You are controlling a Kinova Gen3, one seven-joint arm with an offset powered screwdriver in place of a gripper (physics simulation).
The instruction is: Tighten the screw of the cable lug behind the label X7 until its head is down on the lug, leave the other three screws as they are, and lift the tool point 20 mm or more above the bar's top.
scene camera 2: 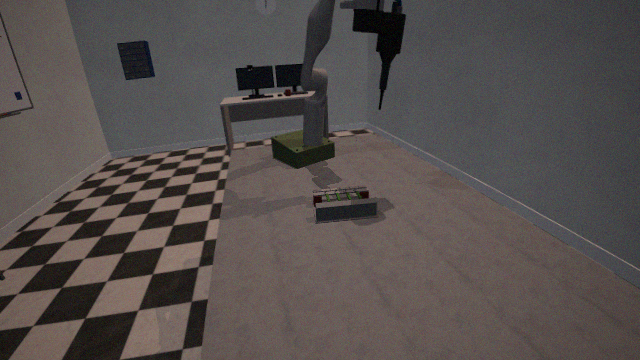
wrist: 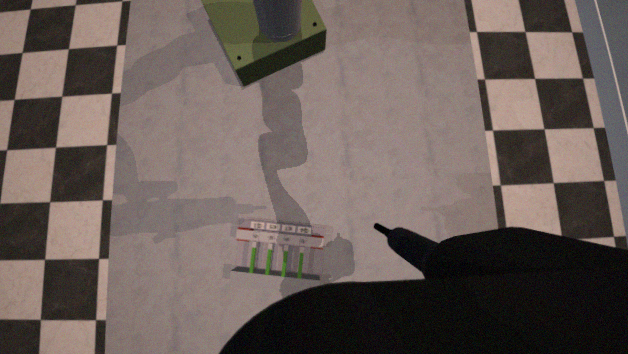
same spot on grey housing: (wrist: pixel 240 277) = (scene camera 2: pixel 322 204)
